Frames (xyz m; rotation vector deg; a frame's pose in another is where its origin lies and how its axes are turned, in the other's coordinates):
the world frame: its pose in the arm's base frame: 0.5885 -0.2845 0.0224 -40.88 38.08 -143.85
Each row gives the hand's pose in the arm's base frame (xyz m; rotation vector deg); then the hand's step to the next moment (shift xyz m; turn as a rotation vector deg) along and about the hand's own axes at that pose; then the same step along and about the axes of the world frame.
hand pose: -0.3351 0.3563 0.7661 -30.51 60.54 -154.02
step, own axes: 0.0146 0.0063 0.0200 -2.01 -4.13 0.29
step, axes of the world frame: 0.0198 0.0083 0.0138 -2.22 -3.62 1.78
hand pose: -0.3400 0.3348 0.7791 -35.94 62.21 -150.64
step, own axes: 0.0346 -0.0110 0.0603 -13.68 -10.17 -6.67
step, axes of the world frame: 0.0448 0.0010 0.0543 -15.45 -9.75 -1.14
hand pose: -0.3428 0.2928 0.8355 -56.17 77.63 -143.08
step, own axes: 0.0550 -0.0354 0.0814 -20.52 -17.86 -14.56
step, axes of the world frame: 0.0524 0.0023 0.0903 -23.81 -19.14 -4.30
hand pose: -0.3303 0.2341 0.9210 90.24 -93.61 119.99
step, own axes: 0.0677 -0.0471 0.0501 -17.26 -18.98 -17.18
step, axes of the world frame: 0.0333 0.0050 0.0904 -20.99 -22.35 -3.59
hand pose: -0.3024 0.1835 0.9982 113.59 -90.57 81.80
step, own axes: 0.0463 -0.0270 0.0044 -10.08 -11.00 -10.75
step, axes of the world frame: 0.0099 -0.0015 0.0528 -12.04 -13.72 -2.26
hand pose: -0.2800 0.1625 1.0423 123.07 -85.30 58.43
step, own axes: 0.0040 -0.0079 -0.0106 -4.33 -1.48 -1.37
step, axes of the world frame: -0.0029 -0.0106 0.0084 -3.01 -2.32 -2.89
